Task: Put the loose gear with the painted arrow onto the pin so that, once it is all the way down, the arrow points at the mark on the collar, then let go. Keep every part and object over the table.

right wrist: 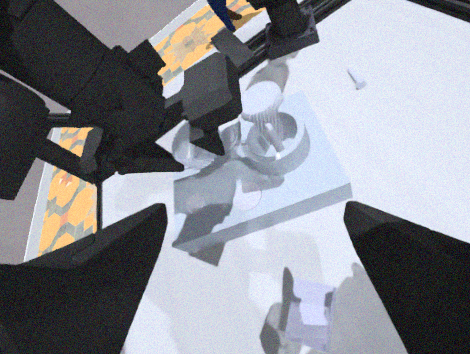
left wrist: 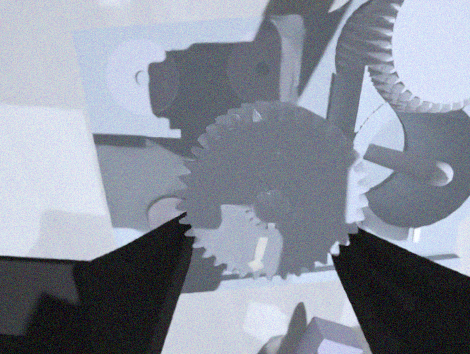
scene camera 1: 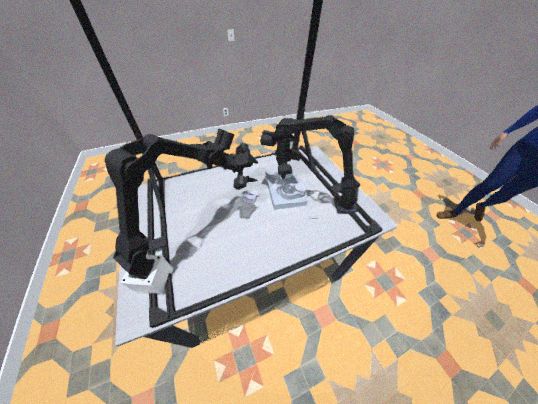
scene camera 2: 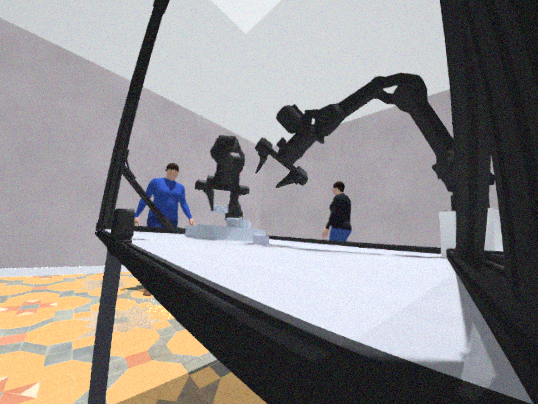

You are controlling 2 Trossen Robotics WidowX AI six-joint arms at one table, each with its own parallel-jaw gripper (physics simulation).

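Seen in the pictures: left gripper, fingertip midpoint: [right wrist: 202,160] [left wrist: 261,225] [scene camera 2: 220,211]; right gripper, fingertip midpoint: [right wrist: 255,211] [scene camera 1: 257,171] [scene camera 2: 266,180]; left arm's base, origin of the base link: [right wrist: 288,27] [scene camera 1: 346,203]; right arm's base, origin of the base link: [scene camera 1: 142,268].
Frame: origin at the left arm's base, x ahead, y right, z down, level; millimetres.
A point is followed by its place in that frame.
The loose gear [left wrist: 310,165] {x 298, y 105, z -98 mm} [scene camera 2: 220,209] {x 344, y 113, z -78 mm} is grey and toothed. A pale painted arrow [left wrist: 260,252] {x 332, y 114, z -94 mm} shows on its face, pointing down the left wrist view. My left gripper [left wrist: 261,225] {x 332, y 110, z -71 mm} [right wrist: 202,160] {x 332, y 110, z -71 mm} is shut on the gear and holds it above the light blue base [right wrist: 320,170] {x 344, y -20, z -13 mm} [scene camera 1: 290,202] {x 289, y -27, z -13 mm} [scene camera 2: 200,232] {x 422, y 173, z 5 mm}, beside the collar. The round collar [right wrist: 302,147] {x 322, y -6, z -37 mm} stands on the base with an upright pin [right wrist: 272,137] {x 305, y 27, z -47 mm} [left wrist: 400,162] {x 299, y 34, z -39 mm} inside. A small white spot by the collar may be its mark; I cannot tell. My right gripper [right wrist: 255,211] {x 452, y -9, z -179 mm} [scene camera 1: 255,170] {x 452, y -9, z -179 mm} [scene camera 2: 268,179] {x 452, y -9, z -179 mm} is open and empty, high above the table.
Another pale gear [right wrist: 262,97] {x 244, y 35, z -59 mm} [left wrist: 435,45] {x 246, y 49, z -59 mm} stands raised beside the collar. A lilac block [right wrist: 310,310] {x 492, y 6, z -1 mm} [scene camera 2: 260,238] {x 523, y 19, z 7 mm} [left wrist: 332,340] {x 462, y 12, z 0 mm} lies on the table near the base. A small bolt-like part [right wrist: 357,80] {x 187, y -89, z 16 mm} lies on the far side. Black frame rails edge the table.
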